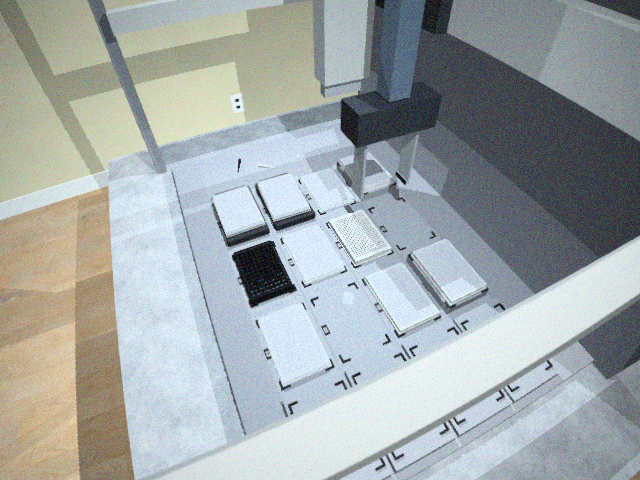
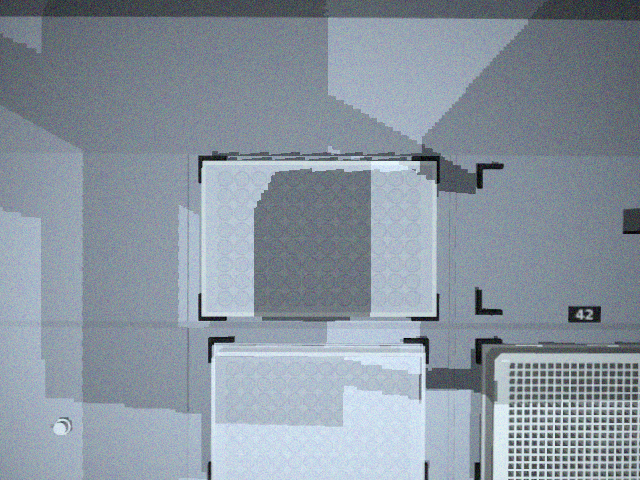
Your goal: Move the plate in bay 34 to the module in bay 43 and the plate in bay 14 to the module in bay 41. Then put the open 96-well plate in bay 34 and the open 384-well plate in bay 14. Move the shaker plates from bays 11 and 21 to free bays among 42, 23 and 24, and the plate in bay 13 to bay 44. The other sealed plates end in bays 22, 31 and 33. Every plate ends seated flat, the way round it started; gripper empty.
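Frame: origin at the robot's base, x ahead, y right, z down, level; centimetres.
Seen in the pictures: gripper, fingertip midpoint: (image 1: 380, 186); robot's base, origin of the base link: (image 1: 215, 206).
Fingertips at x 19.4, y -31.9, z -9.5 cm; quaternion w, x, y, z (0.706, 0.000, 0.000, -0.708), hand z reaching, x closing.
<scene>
Offsets run from my fingertips to a thing's top centre. "spot": to the spot under its first point.
My gripper (image 1: 382, 189) is open and empty, raised above bay 42, just front-right of bay 41. A sealed plate {dx -13.0, dy -4.5, dz +6.2 cm} (image 1: 373, 174) (image 2: 318, 237) sits flat within the corner marks of bay 41. Another sealed plate {dx +19.7, dy -4.2, dz +6.2 cm} (image 1: 448, 271) sits in bay 43. The open white 384-well plate {dx +3.4, dy +6.2, dz +8.1 cm} (image 1: 360, 237) (image 2: 573, 418) is in bay 32, the open black plate {dx +3.4, dy +27.6, dz +8.1 cm} (image 1: 263, 271) in bay 12. Sealed plates stand on dark shaker bases in bay 11 {spot: dx -11.5, dy +27.5, dz +5.8 cm} (image 1: 239, 211) and bay 21 {spot: dx -12.0, dy +16.9, dz +5.8 cm} (image 1: 284, 195). Other sealed plates lie in bay 13 {spot: dx +20.5, dy +27.6, dz +8.1 cm} (image 1: 294, 343), bay 22 {spot: dx +4.3, dy +16.8, dz +8.1 cm} (image 1: 314, 253), bay 31 {spot: dx -11.8, dy +6.5, dz +8.1 cm} (image 1: 327, 190) (image 2: 310, 449) and bay 33 {spot: dx +20.5, dy +6.4, dz +8.1 cm} (image 1: 402, 297).
The parked pipetting stage (image 1: 342, 46) hangs behind the gripper. A pale frame rail (image 1: 413, 384) crosses the front and hides much of bays 14, 24 and 34. A grey post (image 1: 131, 93) stands at the back left. A small round peg {dx -28.7, dy +7.1, dz +9.1 cm} (image 2: 62, 426) stands left of bay 31.
</scene>
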